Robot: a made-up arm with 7 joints.
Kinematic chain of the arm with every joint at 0, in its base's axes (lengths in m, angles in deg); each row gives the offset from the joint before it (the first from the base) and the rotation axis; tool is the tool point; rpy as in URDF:
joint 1: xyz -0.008 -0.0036 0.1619 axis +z
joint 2: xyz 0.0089 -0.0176 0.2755 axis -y
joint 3: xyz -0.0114 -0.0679 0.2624 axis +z
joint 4: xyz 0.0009 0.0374 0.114 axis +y
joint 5: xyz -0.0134 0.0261 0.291 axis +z
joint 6: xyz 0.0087 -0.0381 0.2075 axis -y
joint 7: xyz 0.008 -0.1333 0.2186 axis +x
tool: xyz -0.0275 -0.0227 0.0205 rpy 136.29 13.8 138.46
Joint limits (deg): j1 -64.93..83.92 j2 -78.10..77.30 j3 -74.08..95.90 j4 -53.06..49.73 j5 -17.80..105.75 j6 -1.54..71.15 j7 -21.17..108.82
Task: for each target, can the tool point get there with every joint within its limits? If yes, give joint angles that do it. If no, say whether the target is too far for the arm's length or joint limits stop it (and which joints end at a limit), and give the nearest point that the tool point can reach.
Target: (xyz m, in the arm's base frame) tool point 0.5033 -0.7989 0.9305
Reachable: yes | joints -46.45 -65.72 23.58 -23.70 90.61 36.78 82.84
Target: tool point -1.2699 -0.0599 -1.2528
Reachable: no: too far | nearest point -0.8214 -0.0399 -0.0854 | short by 1.251 m
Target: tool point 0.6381 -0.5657 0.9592
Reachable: yes | joints -41.00 -23.95 17.27 42.00 57.05 10.52 35.22
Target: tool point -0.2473 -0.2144 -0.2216
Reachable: no: joint limits stop it (at a limit: joint 2, joint 4, joint 5, joint 6, joint 7) | nearest point -0.4578 -0.3998 -0.0708 | short by 0.318 m
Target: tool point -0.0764 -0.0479 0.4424
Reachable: no: joint limits stop it (at a limit: joint 3, joint 4, joint 5, joint 6, joint 7) | nearest point -0.6042 -0.3897 0.4762 | short by 0.630 m
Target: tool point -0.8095 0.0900 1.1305
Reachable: yes | joints -22.83 45.07 32.26 -23.10 76.87 31.04 75.93
